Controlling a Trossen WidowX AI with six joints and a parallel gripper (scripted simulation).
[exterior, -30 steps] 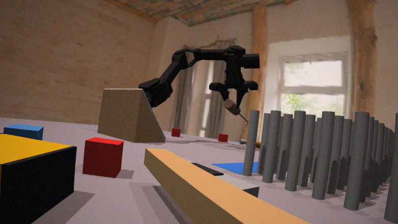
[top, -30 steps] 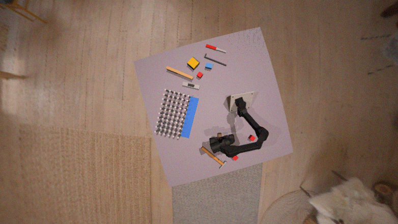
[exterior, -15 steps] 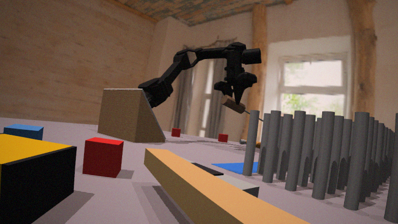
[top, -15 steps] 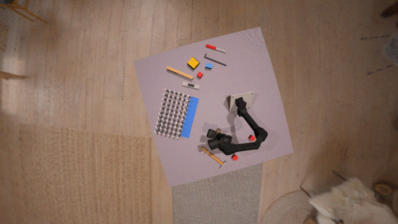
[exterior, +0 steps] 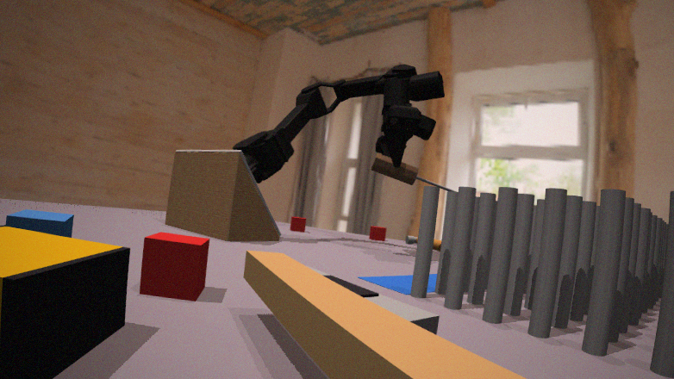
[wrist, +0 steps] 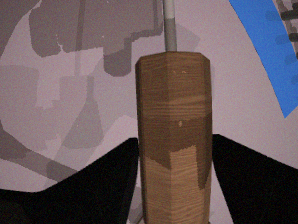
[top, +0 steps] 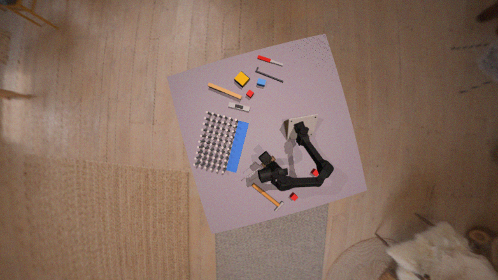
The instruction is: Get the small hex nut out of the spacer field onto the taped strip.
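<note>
Right now my gripper tip is 170 mm short of the blue taped strip, 170 mm above it and 150 mm to the left of it. The rest, counted from my gripper tip: wooden-handled file 100 mm ahead, 30 mm to the left, 30 mm below; then hex nut 290 mm ahead, 280 mm to the right, 170 mm below; then grey bar 430 mm to the right, 160 mm below, 50 mm ahead.
</note>
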